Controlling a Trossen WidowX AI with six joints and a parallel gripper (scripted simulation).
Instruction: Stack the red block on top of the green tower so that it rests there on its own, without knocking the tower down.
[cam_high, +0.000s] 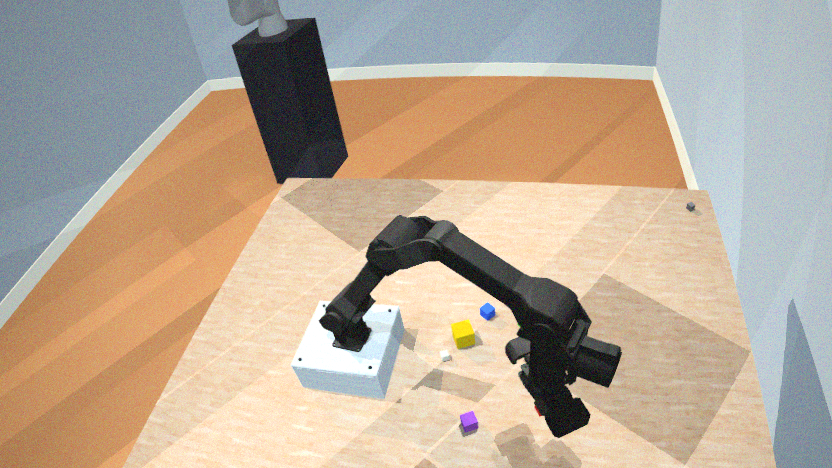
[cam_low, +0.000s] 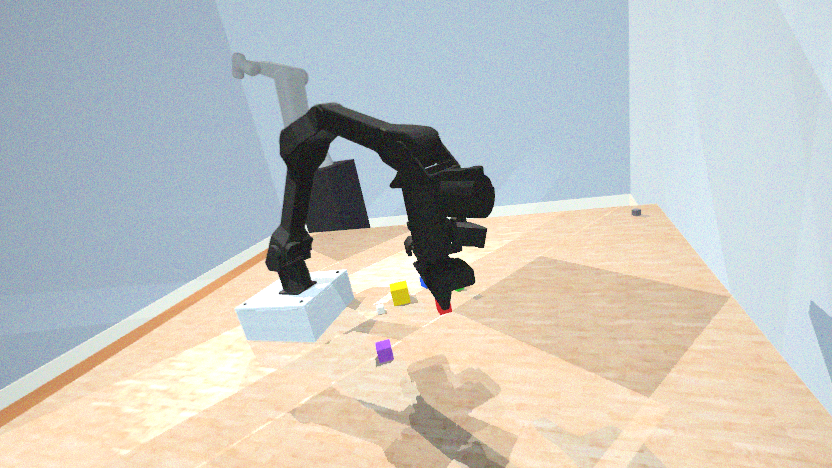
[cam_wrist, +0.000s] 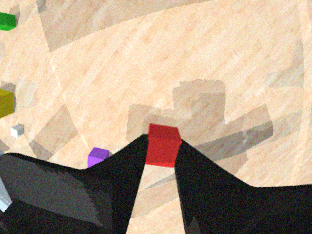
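Now: the blue block 270 mm to the left of my gripper tip, 170 mm behind it and 100 mm below it. The rest, counted from my gripper tip: small red block right at my gripper tip; then purple block 140 mm behind, 100 mm below, 10 mm to the right; then small white cube 230 mm behind, 140 mm to the left, 110 mm below.
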